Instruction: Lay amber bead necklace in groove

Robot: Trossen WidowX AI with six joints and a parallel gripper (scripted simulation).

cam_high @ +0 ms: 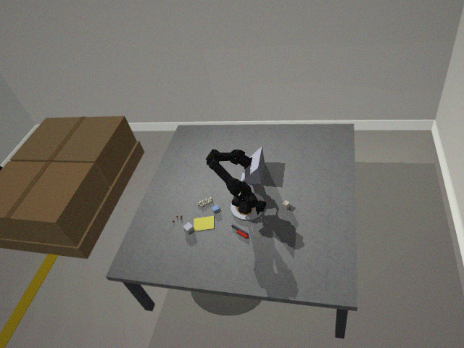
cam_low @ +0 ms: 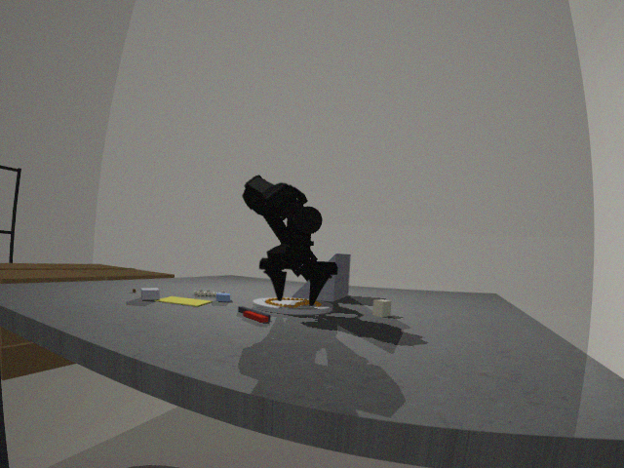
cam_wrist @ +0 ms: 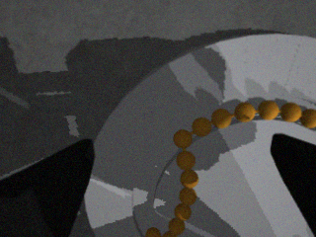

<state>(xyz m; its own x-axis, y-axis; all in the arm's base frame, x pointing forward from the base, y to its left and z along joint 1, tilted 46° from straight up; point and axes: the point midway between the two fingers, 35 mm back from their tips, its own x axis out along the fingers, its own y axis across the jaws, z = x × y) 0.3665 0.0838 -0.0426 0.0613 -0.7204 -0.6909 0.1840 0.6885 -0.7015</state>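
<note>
The round bead board is 6 cm behind my gripper tip, 3 cm to the right of it and 1 cm below it. Also, from my gripper tip: blue cube: 2 cm behind, 22 cm to the right, 1 cm below; then cream cube: 8 cm behind, 19 cm to the left; then red-handled tool: 13 cm ahead, 3 cm to the right, 2 cm below.
</note>
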